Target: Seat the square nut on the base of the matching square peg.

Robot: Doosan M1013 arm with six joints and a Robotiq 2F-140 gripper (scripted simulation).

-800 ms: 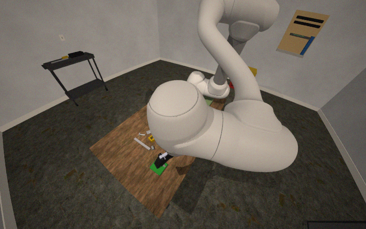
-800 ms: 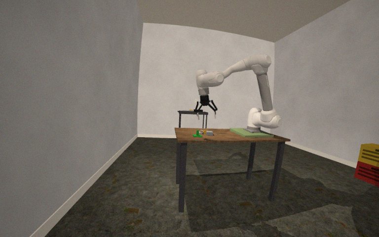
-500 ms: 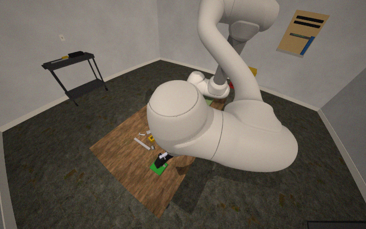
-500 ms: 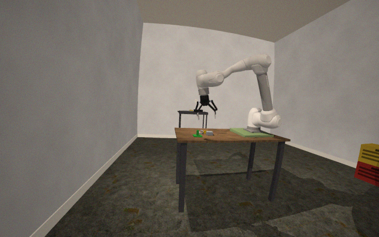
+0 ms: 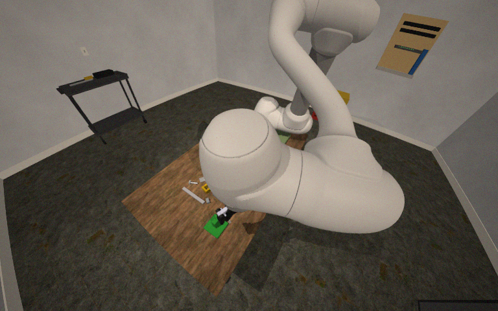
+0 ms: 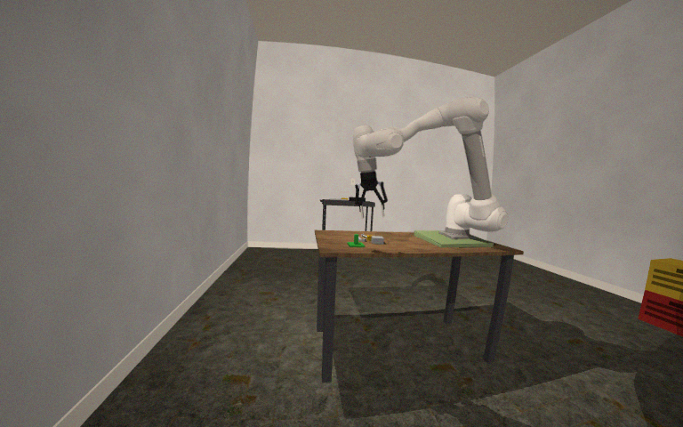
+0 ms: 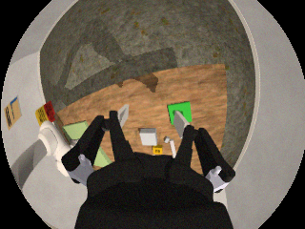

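Now: hand 290 mm to the left of the long grey bar and 180 mm above it. From my hand the other things lie so: grey block (90 mm behind, 170 mm to the right, 170 mm below); then small bolt (50 mm behind, 350 mm to the right, 180 mm below).
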